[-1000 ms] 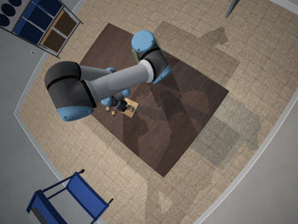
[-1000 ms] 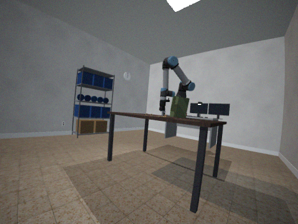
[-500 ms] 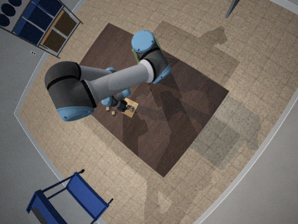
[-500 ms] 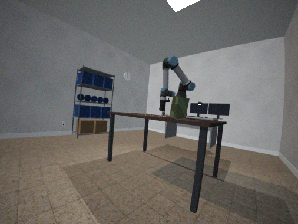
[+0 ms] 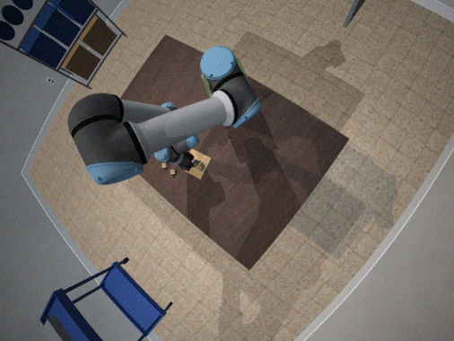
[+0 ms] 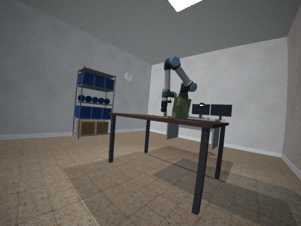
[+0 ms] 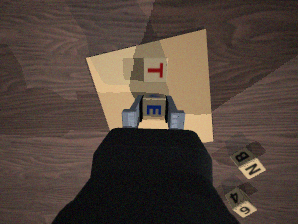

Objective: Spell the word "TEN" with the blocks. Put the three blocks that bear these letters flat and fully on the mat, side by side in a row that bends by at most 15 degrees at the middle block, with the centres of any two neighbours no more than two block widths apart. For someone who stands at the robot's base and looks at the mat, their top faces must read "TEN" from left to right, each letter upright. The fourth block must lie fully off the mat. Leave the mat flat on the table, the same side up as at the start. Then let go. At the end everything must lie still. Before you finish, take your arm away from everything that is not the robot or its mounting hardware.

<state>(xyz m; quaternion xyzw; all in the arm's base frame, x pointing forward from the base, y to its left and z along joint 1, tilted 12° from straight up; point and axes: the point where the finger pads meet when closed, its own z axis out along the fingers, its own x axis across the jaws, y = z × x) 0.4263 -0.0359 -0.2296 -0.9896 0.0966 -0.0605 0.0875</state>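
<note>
My gripper is now 2 cm above the tan mat. Also, from my hand: N block: 11 cm ahead, 10 cm to the right, 1 cm below.
</note>
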